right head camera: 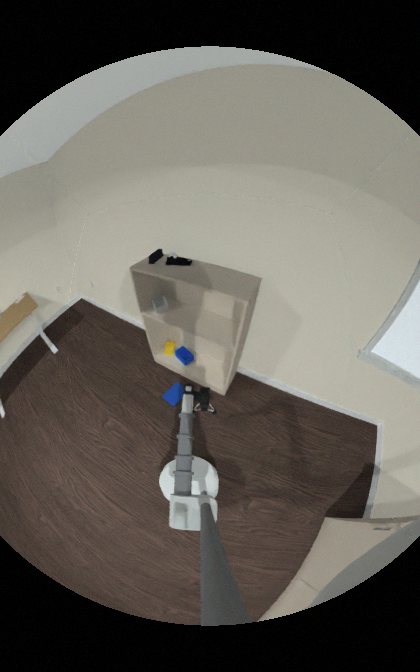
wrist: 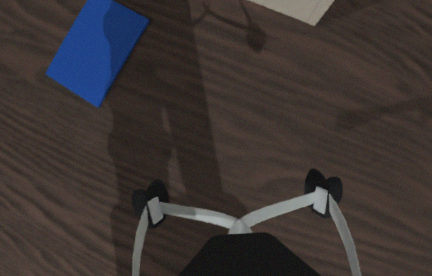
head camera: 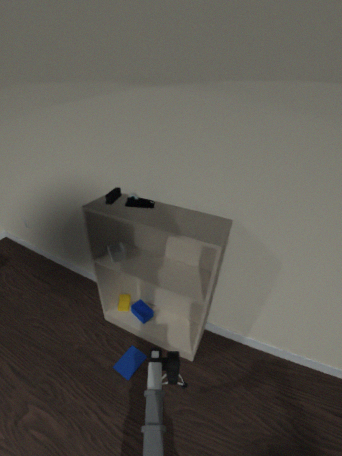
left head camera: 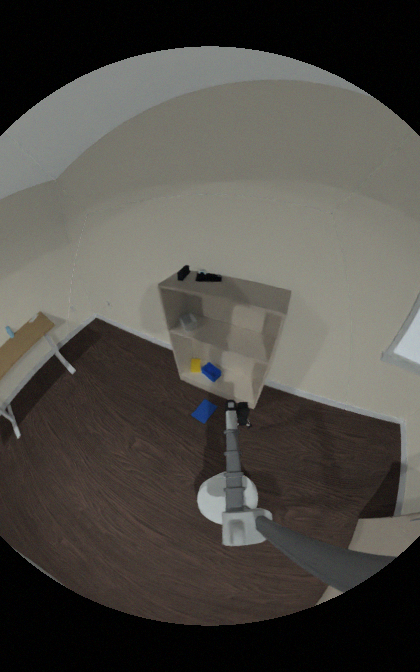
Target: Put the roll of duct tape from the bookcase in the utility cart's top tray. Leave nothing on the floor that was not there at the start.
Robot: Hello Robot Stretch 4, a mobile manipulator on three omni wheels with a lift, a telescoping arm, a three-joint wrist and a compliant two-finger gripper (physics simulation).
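Places are measured from the robot's base along level axes (x back, y right, z up), in metres.
Where they show: gripper, fingertip midpoint: (wrist: 235, 190) (head camera: 170, 387).
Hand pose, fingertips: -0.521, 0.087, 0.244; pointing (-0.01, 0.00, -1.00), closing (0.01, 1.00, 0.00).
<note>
Things, the pixels of their top centre, and the offset from my fingertips, as dx, dy, dz. "spot": a spot on its surface instead.
- small pale item, top centre: (head camera: 140, 193) -0.652, -0.198, +0.858
- black block, top centre: (head camera: 113, 191) -0.725, -0.366, +0.842
- flat black object, surface spot: (head camera: 140, 202) spot: -0.634, -0.194, +0.814
- yellow item, top centre: (head camera: 124, 300) -0.705, -0.364, -0.127
- blue box, top centre: (head camera: 141, 308) -0.608, -0.204, -0.097
- blue flat object, top centre: (wrist: 94, 46) (head camera: 130, 361) -0.258, -0.268, -0.264
The bookcase (head camera: 187, 220) (left head camera: 250, 291) (right head camera: 222, 278) stands against the wall. A small pale item (head camera: 133, 196) (left head camera: 201, 272) (right head camera: 172, 256) lies on its top behind a flat black object; I cannot tell whether it is the duct tape. A grey, see-through item (head camera: 116, 253) (left head camera: 188, 321) (right head camera: 160, 305) is on the middle shelf at the left. My gripper (head camera: 173, 383) (right head camera: 205, 410) (wrist: 235, 190) is open and empty, in front of the bookcase's lower right and pointing down over the floor. The utility cart does not show in these views.
A black block (head camera: 113, 195) and the flat black object (head camera: 140, 202) are on the bookcase top. A yellow item (head camera: 124, 302) and a blue box (head camera: 142, 311) sit on its bottom shelf. A blue flat object (head camera: 129, 362) (wrist: 97, 52) lies on the floor. A wooden table (left head camera: 22, 345) stands left.
</note>
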